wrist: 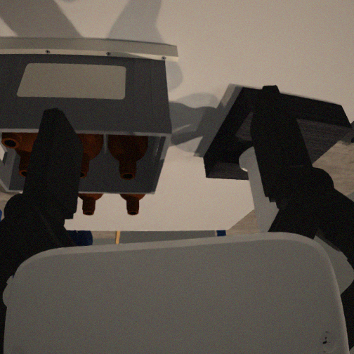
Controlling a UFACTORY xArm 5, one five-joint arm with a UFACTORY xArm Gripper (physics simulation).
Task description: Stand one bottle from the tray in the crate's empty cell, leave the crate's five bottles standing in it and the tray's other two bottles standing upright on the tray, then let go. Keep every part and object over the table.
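Observation:
The grey crate [146,95] fills the upper left of the wrist view, seen inverted, with its open top facing down the picture. Several brown bottles show in it, one [128,152] near the right end. Another bottle [11,142] at the far left turns its mouth towards the view and looks tilted. Two more bottle necks, a left neck [88,204] and a right neck [132,203], show past the crate's far rim; their feet are hidden. My gripper [161,115] is wide open and empty; its left finger overlaps the crate in view and hides some bottles and cells. I cannot make out the tray.
A pale bar [80,46] with screws runs along the crate's foot. A dark block [320,114] stands to the right, behind my right finger, with a white arm part [256,182] beside it. The pale table top [200,212] ends beyond the crate, where blue parts show.

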